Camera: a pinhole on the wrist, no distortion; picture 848 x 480 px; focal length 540.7 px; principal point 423.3 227.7 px. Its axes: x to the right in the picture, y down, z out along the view. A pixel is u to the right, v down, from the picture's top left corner.
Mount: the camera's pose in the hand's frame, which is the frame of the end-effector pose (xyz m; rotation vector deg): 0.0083 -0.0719 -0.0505 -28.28 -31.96 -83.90
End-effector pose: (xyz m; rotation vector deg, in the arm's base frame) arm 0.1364 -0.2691 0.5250 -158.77 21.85 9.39
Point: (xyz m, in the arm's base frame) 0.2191 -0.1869 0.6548
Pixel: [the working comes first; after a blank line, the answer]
In the camera's frame: 0.0225 0.0258 -0.0808

behind the camera
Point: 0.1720 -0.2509 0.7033
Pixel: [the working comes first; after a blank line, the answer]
In the camera's frame: -0.0623 -0.0101 -0.0940

behind the camera
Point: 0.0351 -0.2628 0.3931
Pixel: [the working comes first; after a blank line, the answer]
In the camera's frame: 0.0063 -0.0743 0.2320

437.9 54.5
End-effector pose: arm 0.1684 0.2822 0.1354 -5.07 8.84 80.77
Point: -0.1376 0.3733 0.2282
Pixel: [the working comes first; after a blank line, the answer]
In the camera's frame: -0.2174 0.0426 0.3517

89.1 293.2
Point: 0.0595 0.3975 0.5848
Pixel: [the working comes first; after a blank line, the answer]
In the camera's frame: 0.1521 0.0390 0.5252

579.8 267.9
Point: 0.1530 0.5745 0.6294
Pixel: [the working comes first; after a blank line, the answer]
In the camera's frame: 0.2531 0.2172 0.5363

678.5 446.7
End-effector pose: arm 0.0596 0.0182 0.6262 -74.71 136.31 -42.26
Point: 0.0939 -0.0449 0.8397
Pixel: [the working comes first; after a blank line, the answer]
In the camera's frame: 0.0267 0.0116 -0.1341

behind the camera
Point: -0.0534 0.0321 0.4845
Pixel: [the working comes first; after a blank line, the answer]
In the camera's frame: -0.1189 0.0596 0.2268

139.8 369.7
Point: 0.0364 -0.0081 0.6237
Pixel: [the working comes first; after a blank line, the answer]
In the camera's frame: -0.0296 0.0315 0.0844

233.9 429.5
